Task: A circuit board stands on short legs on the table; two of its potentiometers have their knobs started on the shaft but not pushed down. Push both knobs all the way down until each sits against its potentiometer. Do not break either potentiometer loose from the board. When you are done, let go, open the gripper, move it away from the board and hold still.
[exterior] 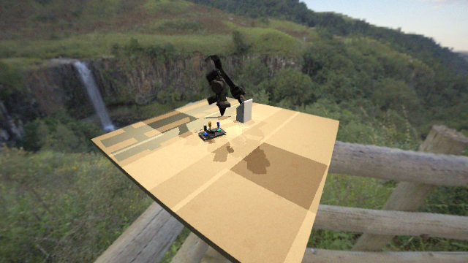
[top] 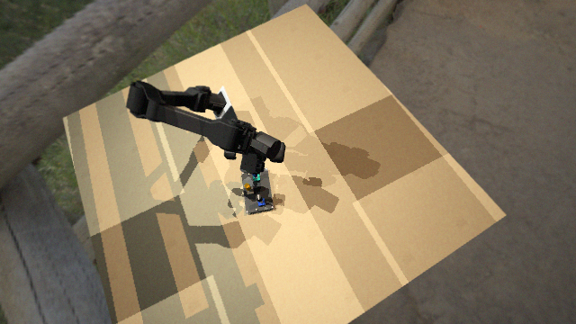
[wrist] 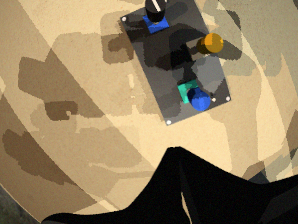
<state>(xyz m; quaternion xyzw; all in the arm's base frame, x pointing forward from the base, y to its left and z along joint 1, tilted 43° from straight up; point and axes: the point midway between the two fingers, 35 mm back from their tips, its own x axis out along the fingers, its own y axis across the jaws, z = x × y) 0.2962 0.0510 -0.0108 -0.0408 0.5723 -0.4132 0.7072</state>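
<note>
Now: gripper tip 7 cm above the blue knob and 4 cm to the left of it. From my gripper tip the other things lie so: blue-green knob: 9 cm below, 4 cm to the right; then blue potentiometer: 9 cm ahead, 8 cm below, 6 cm to the right.
</note>
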